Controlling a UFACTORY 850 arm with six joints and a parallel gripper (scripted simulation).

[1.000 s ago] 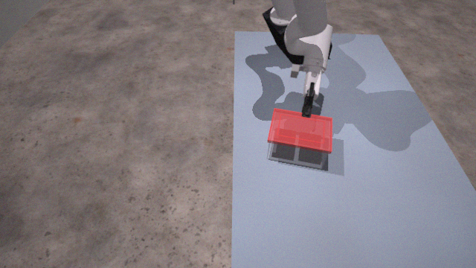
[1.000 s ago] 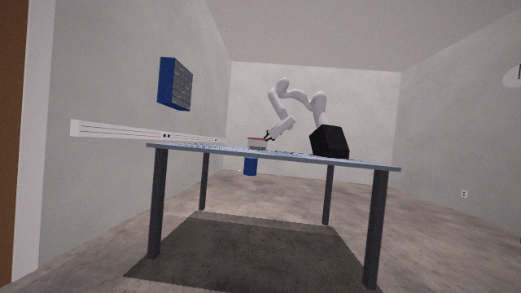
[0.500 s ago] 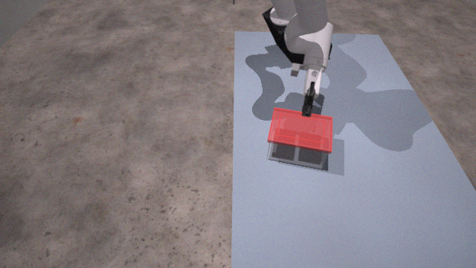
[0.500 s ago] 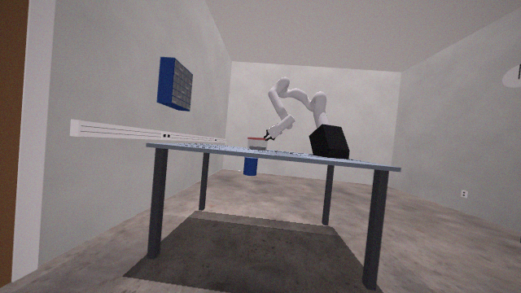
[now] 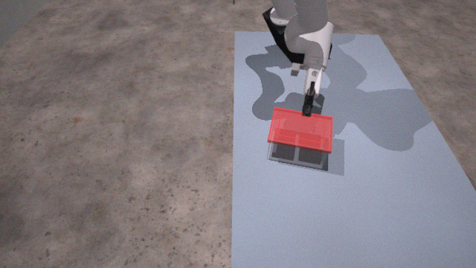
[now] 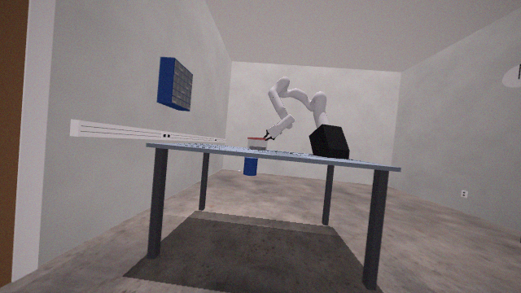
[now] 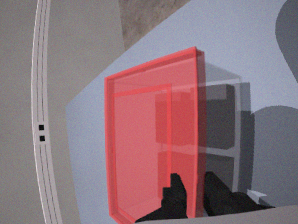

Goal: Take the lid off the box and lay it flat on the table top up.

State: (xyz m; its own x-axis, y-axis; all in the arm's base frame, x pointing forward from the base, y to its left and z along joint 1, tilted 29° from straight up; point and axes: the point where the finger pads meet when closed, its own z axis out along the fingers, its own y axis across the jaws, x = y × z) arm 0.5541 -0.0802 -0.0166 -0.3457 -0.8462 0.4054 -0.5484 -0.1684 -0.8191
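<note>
The red translucent lid is 7 cm ahead of my hand, 4 cm to the right of it and 1 cm below it. Also, from my hand: grey box (7 cm ahead, 4 cm to the right, 7 cm below).
</note>
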